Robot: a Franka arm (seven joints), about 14 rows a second.
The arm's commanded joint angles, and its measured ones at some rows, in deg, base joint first. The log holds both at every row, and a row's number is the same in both.
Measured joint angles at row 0:
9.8 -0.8 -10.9 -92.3 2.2 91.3 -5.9
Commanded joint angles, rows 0 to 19:
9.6 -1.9 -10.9 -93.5 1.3 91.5 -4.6
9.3 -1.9 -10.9 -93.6 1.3 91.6 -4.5
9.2 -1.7 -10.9 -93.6 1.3 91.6 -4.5
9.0 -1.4 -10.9 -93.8 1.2 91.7 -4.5
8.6 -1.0 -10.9 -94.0 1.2 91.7 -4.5
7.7 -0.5 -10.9 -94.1 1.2 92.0 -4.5
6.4 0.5 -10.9 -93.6 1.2 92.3 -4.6
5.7 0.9 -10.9 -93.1 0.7 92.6 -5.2
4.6 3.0 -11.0 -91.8 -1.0 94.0 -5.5
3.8 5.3 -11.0 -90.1 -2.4 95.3 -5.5
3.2 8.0 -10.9 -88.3 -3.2 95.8 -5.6
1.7 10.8 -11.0 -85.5 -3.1 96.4 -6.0
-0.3 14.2 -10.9 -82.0 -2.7 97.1 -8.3
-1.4 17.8 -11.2 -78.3 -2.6 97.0 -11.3
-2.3 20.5 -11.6 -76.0 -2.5 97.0 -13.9
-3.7 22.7 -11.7 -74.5 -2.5 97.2 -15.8
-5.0 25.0 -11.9 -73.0 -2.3 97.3 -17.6
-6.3 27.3 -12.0 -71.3 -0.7 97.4 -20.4
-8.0 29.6 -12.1 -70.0 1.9 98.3 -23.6
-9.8 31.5 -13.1 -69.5 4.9 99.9 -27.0
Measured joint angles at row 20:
-6.9 26.1 -11.9 -75.0 0.4 99.4 -20.5
